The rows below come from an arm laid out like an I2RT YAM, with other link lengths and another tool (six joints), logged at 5 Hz.
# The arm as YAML. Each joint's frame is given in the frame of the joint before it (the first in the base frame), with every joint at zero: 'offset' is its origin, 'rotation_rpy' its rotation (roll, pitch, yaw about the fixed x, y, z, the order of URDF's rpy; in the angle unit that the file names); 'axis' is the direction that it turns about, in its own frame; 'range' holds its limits. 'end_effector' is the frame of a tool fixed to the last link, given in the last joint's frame.
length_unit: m
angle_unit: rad
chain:
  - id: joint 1
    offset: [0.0, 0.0, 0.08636]
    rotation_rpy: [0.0, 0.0, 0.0]
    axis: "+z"
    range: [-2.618, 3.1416]
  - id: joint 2
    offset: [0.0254, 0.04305, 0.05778]
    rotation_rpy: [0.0, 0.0, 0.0]
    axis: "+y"
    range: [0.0, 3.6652]
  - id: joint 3
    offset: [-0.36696, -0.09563, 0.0]
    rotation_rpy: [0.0, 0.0, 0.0]
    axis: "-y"
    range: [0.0, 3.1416]
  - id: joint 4
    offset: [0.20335, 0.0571, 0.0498]
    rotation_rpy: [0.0, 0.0, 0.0]
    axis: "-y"
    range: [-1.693, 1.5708]
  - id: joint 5
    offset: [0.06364, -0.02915, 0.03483]
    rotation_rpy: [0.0, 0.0, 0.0]
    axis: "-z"
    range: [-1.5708, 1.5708]
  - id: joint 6
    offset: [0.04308, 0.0, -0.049]
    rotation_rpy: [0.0, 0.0, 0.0]
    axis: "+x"
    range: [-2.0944, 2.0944]
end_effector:
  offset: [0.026, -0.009, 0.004]
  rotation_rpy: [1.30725, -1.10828, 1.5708]
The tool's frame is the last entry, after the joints.
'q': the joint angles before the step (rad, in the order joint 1, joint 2, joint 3, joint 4, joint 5, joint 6). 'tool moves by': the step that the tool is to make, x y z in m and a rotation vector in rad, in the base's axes. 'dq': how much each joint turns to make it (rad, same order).
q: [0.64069, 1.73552, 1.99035, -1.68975, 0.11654, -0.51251]
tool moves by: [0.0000, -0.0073, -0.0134, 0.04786, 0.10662, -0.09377]
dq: [-0.04276, -0.00011, -0.06372, 0.00028, -0.09499, 0.06138]
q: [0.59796, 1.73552, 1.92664, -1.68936, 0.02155, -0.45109]
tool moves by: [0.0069, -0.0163, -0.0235, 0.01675, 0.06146, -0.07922]
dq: [-0.07410, -0.01113, -0.13340, 0.07915, -0.04654, 0.00753]
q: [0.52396, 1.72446, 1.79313, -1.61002, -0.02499, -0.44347]
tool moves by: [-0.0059, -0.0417, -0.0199, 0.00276, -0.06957, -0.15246]
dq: [-0.12068, -0.09496, -0.21256, 0.18131, 0.03051, 0.03002]
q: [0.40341, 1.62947, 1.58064, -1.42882, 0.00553, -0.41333]
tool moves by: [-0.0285, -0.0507, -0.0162, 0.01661, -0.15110, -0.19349]
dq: [-0.15014, -0.16417, -0.24779, 0.23087, 0.03971, 0.03754]
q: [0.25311, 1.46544, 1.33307, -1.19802, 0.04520, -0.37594]
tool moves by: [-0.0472, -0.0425, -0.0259, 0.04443, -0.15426, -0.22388]
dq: [-0.17295, -0.19104, -0.27351, 0.23926, -0.00120, 0.05441]
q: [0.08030, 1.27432, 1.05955, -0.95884, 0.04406, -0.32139]
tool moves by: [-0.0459, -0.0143, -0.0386, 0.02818, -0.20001, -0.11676]
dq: [-0.08213, -0.19692, -0.30159, 0.30380, -0.00121, 0.04034]
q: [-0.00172, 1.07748, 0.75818, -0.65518, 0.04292, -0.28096]
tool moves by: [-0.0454, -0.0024, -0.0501, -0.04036, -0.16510, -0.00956]
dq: [-0.00155, -0.19724, -0.30808, 0.27721, 0.03607, -0.01888]
